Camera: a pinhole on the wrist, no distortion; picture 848 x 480 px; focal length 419.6 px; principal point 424.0 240.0 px. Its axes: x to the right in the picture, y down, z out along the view. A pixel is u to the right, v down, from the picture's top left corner.
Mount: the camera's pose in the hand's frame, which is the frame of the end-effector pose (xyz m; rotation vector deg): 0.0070 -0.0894 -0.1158 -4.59 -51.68 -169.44
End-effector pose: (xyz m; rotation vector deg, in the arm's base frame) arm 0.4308 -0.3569 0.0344 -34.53 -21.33 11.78
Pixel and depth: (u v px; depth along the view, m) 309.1 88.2 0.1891
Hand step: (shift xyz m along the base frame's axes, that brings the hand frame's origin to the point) 0.0500 0.0779 -0.0269
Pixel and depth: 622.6 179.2 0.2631
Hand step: -0.1431 0.0819 -0.0132
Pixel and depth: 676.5 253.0 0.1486
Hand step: -0.0752 -0.0251 -0.0020
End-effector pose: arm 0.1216 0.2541 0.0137 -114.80 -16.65 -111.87
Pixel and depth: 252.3 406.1 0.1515
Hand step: 0.0203 0.0568 0.0820
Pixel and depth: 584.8 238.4 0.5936
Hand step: 0.4406 -0.0593 -0.2230
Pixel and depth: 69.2 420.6 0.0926
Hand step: -0.0417 0.0477 0.0968
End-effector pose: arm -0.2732 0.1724 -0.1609 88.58 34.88 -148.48
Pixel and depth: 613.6 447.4 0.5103
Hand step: -0.2961 -0.1769 0.3617
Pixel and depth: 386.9 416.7 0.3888
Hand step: -0.2796 -0.0918 0.0696
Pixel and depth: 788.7 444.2 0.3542
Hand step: -0.1183 -0.1065 0.3732
